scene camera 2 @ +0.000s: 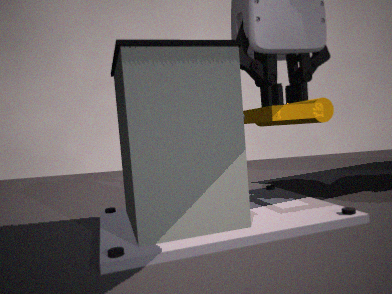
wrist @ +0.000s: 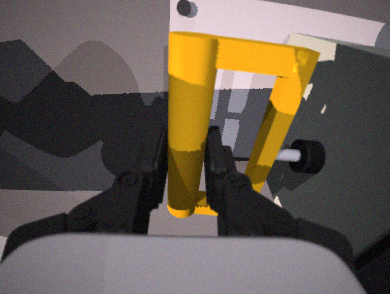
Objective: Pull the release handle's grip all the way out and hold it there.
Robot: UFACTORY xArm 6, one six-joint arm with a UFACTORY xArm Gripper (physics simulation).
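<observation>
The release handle is a yellow frame. Its thick round grip (scene camera 2: 305, 112) (wrist: 190, 107) runs along the frame's outer side, and two side arms join it to a thinner inner bar (wrist: 285, 112). A pale rod (wrist: 289, 155) with a black collar (wrist: 307, 156) lies between that bar and the housing (scene camera 2: 185, 115) (wrist: 345, 140). My gripper (scene camera 2: 284, 101) (wrist: 186, 143) points down from above, with one black finger on each side of the grip, closed on it nearer the lower end in the wrist view. The fingers' lower ends are partly hidden behind the grip in the scene view.
The grey-green housing with a black top edge (scene camera 2: 177, 43) stands upright on a pale base plate (scene camera 2: 320, 218) (wrist: 270, 17). Dark bolts (scene camera 2: 116, 252) (wrist: 184, 7) sit near the plate's corners. The housing stands close beside the handle. Dark shadows fall across the floor.
</observation>
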